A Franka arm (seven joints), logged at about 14 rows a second.
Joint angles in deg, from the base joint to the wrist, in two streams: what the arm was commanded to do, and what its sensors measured. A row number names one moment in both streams.
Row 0, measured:
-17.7, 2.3, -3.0, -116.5, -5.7, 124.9, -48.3
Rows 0 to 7, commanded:
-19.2, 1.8, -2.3, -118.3, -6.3, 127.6, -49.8
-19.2, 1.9, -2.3, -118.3, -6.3, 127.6, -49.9
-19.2, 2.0, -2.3, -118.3, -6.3, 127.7, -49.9
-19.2, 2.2, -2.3, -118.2, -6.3, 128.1, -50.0
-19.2, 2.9, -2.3, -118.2, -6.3, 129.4, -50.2
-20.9, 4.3, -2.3, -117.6, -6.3, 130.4, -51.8
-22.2, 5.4, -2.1, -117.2, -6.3, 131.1, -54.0
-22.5, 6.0, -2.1, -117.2, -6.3, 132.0, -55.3
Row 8, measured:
-19.9, 3.8, -3.0, -117.3, -5.7, 129.1, -52.0
